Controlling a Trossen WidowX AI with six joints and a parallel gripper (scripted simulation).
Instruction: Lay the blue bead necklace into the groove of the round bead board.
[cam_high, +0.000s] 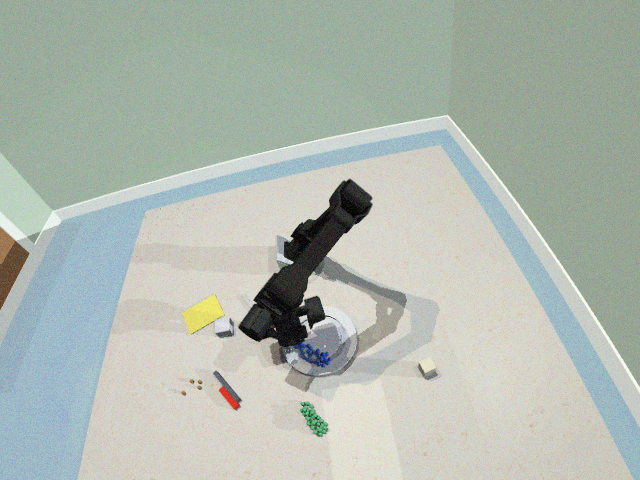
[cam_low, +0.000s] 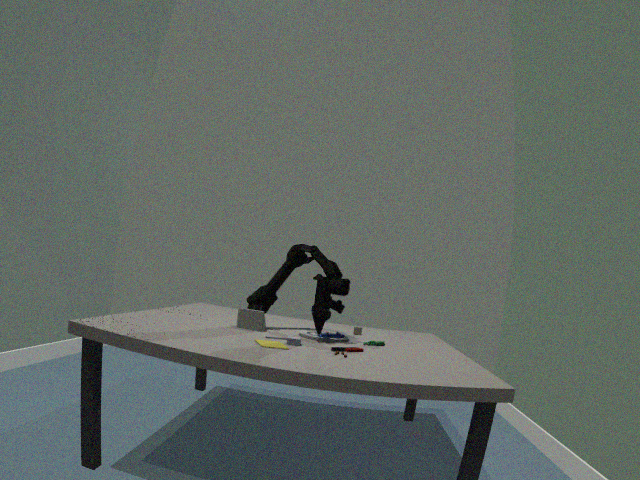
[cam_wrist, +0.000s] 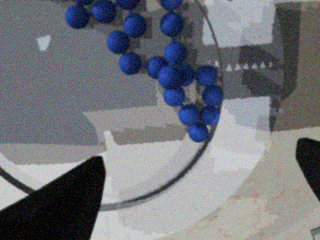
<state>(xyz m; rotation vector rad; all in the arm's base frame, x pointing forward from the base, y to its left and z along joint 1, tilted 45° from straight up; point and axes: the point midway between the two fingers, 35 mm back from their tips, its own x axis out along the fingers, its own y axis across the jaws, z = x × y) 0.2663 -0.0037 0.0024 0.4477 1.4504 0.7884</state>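
The round bead board lies 2 cm ahead of my gripper tip, 6 cm to the left of it and 2 cm below it. Also, from my gripper tip: white cube 5 cm behind, 21 cm to the right, 2 cm below; then grey tool 14 cm ahead, 18 cm to the right, 2 cm below; then stick 11 cm behind, 13 cm to the right, 3 cm below.
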